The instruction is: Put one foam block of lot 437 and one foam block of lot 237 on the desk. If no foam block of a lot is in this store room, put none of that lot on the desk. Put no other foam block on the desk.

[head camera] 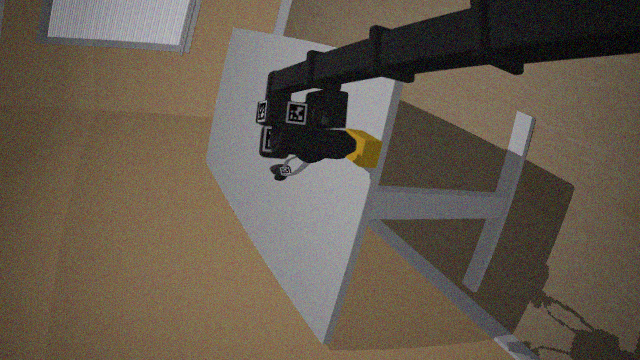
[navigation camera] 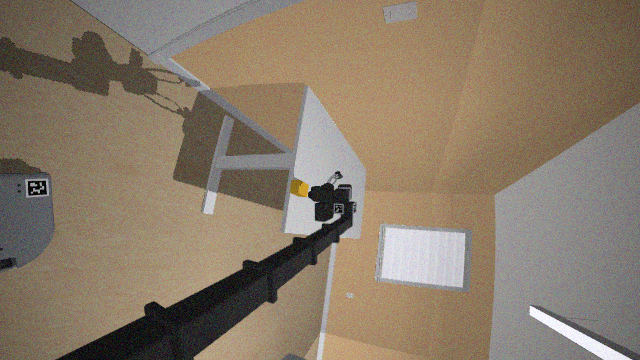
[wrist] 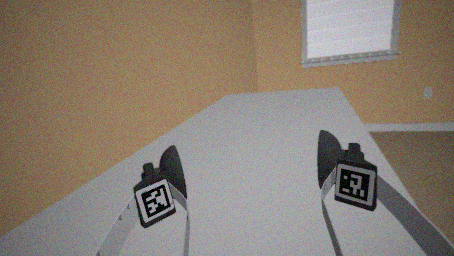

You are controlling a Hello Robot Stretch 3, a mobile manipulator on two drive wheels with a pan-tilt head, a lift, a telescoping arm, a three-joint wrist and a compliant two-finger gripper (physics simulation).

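Places are measured from the robot's base along level axes (x ahead, y left, z up), in metres.
Pixels of known places: gripper, fingertip midpoint: (wrist: 247, 157).
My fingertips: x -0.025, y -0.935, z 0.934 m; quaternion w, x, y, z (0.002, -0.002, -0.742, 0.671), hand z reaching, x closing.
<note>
Ahead of a thing's pixels: the offset from my fingertips to its middle. "spot": to the spot under its first point. Level surfaces: height alone.
A yellow foam block {0.008 m back, 0.005 m left, 0.192 m down} (head camera: 367, 149) (navigation camera: 299, 188) sits on the white desk {0.214 m down} (head camera: 295, 225) (navigation camera: 325, 135) (wrist: 260, 120), close to its long edge. No lot number can be read on it in these frames. The block does not show in the wrist view. My gripper (head camera: 274, 159) (navigation camera: 342, 185) (wrist: 247, 157) is open, its two fingers apart over the desk top with no block between them. It is farther in over the desk than the block, which lies behind the wrist. In the head view the wrist hides one of the fingers.
My black arm (head camera: 435, 45) (navigation camera: 215, 290) reaches across above the desk's end. The desk's grey leg frame {spot: 0.125 m ahead, 0.117 m right, 0.549 m down} (head camera: 435, 204) (navigation camera: 255, 161) stands on the floor below. Walls stand beyond the desk, one with a window (head camera: 117, 20) (navigation camera: 425, 257) (wrist: 350, 27). My base (navigation camera: 25, 225) shows at the left.
</note>
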